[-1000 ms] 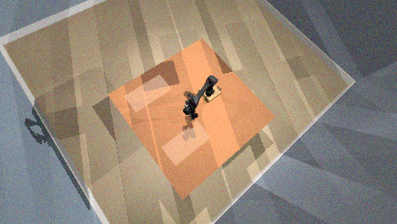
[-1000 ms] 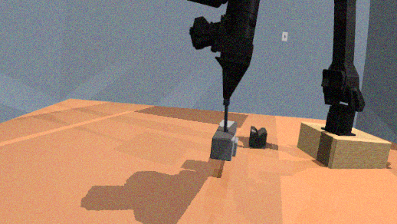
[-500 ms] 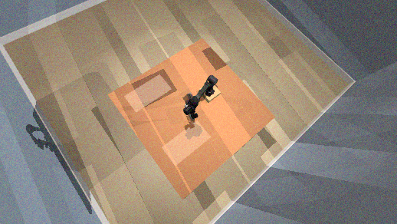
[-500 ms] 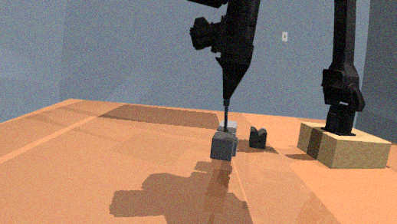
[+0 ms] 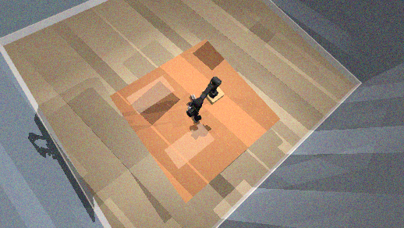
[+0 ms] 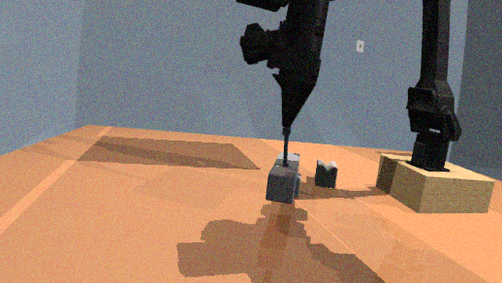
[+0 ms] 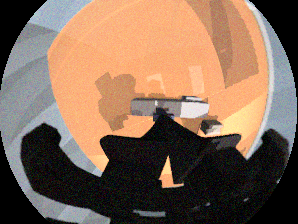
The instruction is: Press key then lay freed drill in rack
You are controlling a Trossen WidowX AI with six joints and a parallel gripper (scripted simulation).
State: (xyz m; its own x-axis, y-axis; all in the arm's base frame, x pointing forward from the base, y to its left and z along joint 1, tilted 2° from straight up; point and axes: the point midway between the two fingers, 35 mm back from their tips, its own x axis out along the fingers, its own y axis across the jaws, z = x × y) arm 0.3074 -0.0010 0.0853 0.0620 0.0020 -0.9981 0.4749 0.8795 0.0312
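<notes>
My gripper tip is 30 mm above the dark blue key. The rest, counted from my gripper tip: grey notched rack 170 mm behind, 140 mm to the right, 110 mm below; tan drill 30 mm behind, 50 mm to the right, 70 mm below.
</notes>
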